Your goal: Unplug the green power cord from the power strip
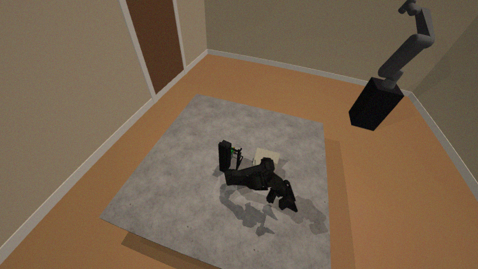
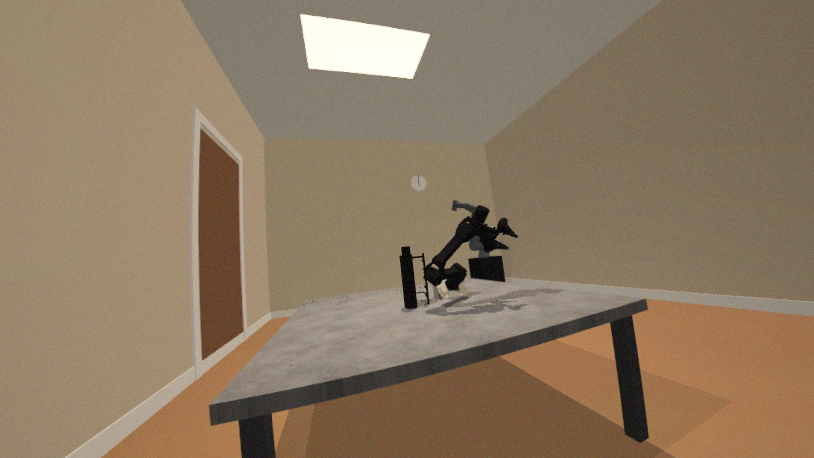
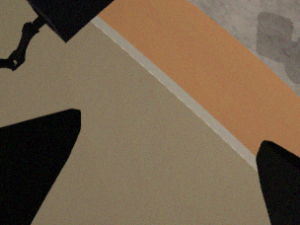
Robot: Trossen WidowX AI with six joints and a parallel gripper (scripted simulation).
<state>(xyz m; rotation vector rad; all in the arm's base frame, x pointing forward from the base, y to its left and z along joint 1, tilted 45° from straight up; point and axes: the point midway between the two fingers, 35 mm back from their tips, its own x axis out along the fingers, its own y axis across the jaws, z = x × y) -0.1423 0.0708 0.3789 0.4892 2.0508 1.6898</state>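
Right now the green plug is 43 cm ahead of my gripper tip, 29 cm to the right of it and 15 cm below it.
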